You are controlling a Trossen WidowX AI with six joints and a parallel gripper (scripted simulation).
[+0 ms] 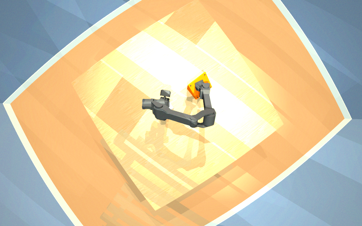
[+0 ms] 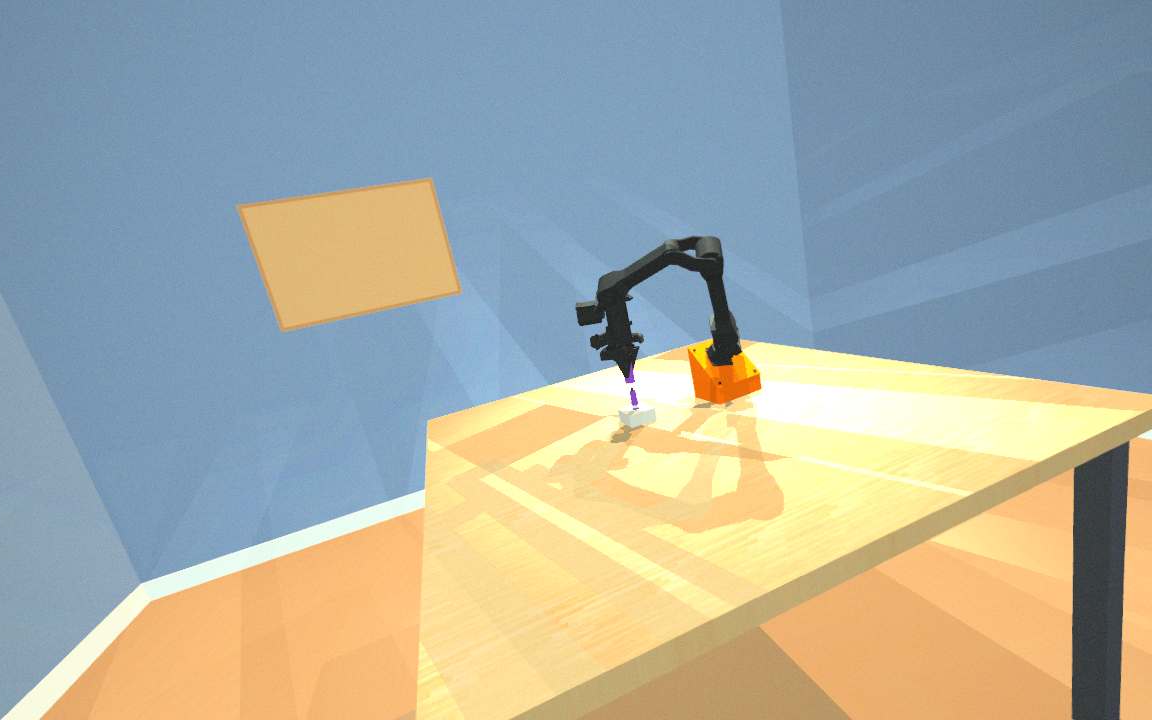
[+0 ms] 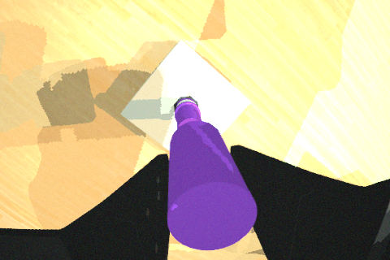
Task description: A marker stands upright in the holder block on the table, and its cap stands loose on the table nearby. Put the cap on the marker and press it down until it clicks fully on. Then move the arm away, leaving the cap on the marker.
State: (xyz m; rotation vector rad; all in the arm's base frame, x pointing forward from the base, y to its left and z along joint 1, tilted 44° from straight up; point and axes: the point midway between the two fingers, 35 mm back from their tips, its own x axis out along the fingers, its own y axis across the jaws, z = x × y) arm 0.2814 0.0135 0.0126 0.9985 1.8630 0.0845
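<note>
My gripper tip is now 11 cm above the white holder block. Round my gripper tip: purple cap: 1 cm above.
</note>
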